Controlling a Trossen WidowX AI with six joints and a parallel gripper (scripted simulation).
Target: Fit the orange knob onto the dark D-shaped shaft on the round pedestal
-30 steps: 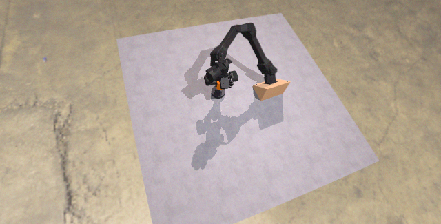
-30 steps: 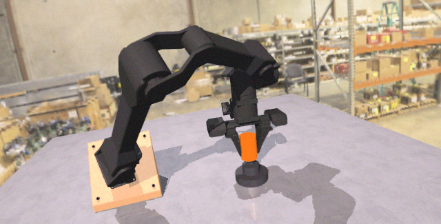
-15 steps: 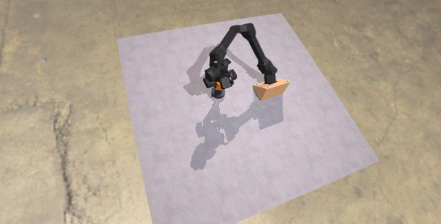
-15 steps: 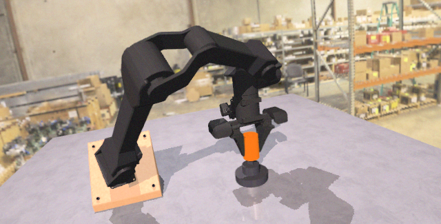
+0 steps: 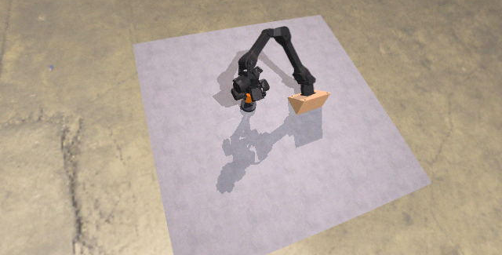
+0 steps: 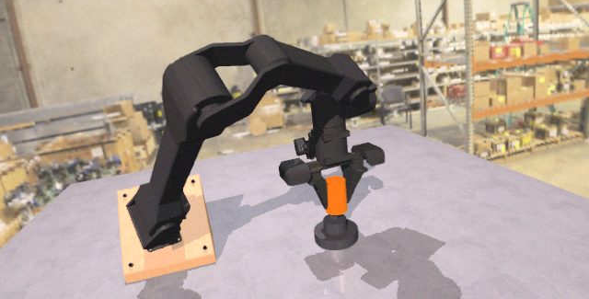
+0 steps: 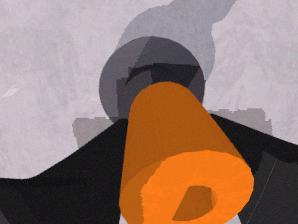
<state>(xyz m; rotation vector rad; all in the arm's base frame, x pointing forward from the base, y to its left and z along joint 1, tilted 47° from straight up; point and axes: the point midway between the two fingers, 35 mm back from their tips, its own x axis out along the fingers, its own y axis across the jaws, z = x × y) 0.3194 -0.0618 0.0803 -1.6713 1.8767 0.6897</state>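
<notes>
Right now my gripper tip is 40 mm above the pedestal. From my gripper tip the other things lie so: orange knob 20 mm above.
</notes>
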